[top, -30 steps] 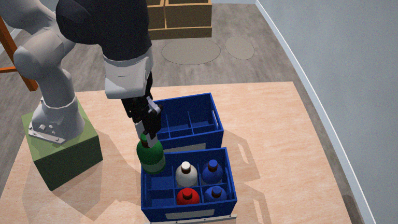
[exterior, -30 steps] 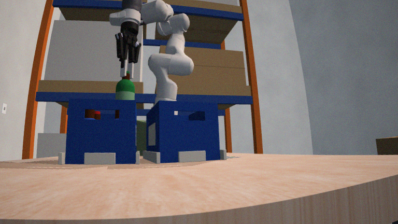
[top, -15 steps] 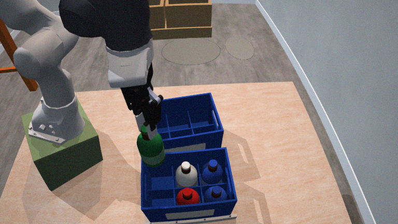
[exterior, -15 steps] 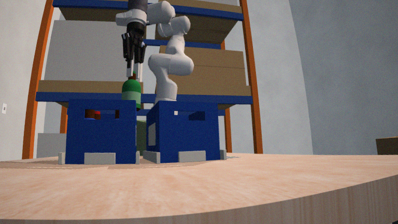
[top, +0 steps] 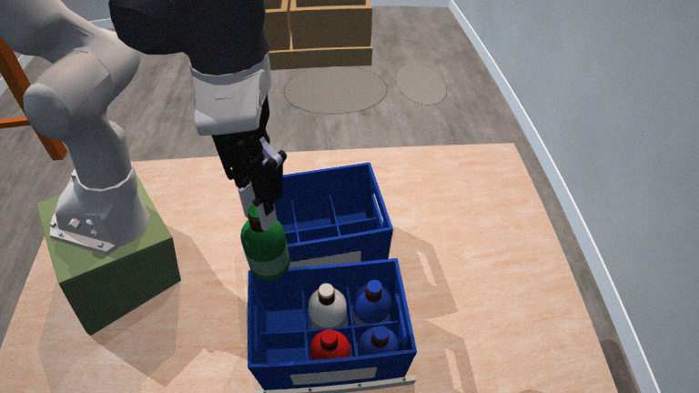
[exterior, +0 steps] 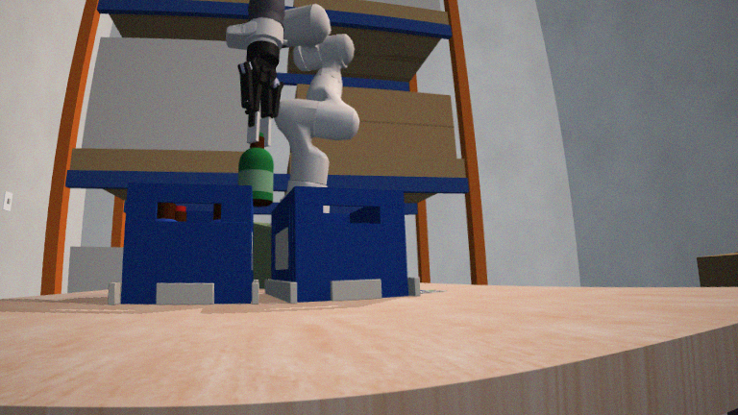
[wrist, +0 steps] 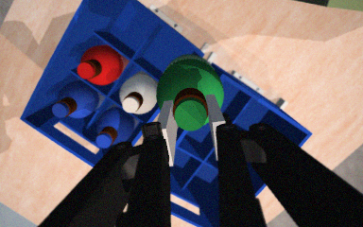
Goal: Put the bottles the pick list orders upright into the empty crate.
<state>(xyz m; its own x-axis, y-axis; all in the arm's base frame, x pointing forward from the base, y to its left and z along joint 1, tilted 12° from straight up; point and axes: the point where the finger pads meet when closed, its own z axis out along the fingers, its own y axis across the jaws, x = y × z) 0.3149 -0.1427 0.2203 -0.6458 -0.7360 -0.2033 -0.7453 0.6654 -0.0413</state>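
The green-labelled bottle is 8 cm below my hand. Round my hand: red bottle: 26 cm below, 14 cm to the right, 9 cm ahead; blue bottle: 26 cm below, 18 cm ahead, 5 cm to the right; white bottle: 26 cm below, 9 cm ahead, 5 cm to the right.
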